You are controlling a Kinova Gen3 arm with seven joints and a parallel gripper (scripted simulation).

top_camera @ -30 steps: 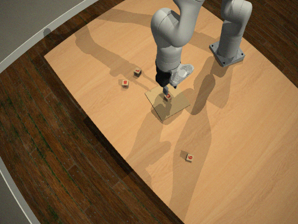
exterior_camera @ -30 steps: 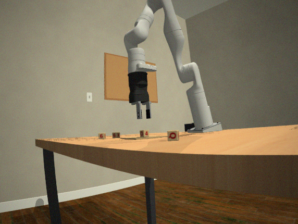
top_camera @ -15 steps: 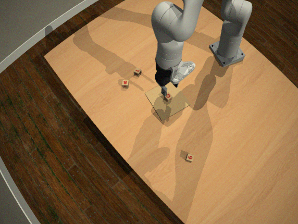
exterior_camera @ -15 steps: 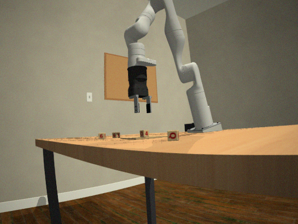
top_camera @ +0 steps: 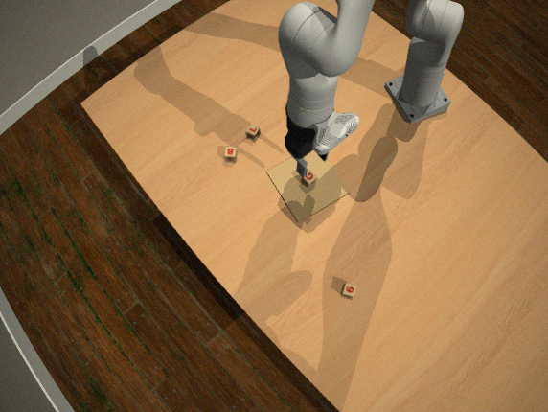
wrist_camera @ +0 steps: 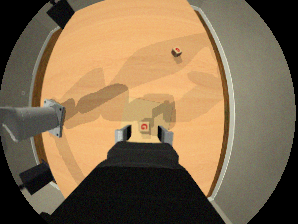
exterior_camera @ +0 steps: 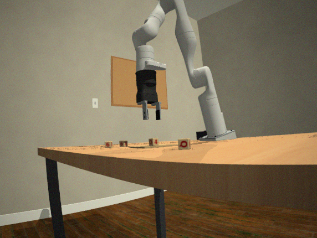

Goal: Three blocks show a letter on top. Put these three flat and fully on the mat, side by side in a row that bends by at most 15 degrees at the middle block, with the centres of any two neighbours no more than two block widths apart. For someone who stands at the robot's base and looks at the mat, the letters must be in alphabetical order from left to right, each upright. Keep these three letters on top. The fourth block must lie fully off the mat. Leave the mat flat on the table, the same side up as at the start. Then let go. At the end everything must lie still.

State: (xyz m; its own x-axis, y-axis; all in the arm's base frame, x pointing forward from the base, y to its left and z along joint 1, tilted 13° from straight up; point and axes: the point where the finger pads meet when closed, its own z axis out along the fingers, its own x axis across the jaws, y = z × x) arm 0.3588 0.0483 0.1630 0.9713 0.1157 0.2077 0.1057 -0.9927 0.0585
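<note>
Now: hand 15 cm to the left of the block marked B, 11 cm short of it and 10 cm above it. Also, from my hand: tan mat: 11 cm below.
</note>
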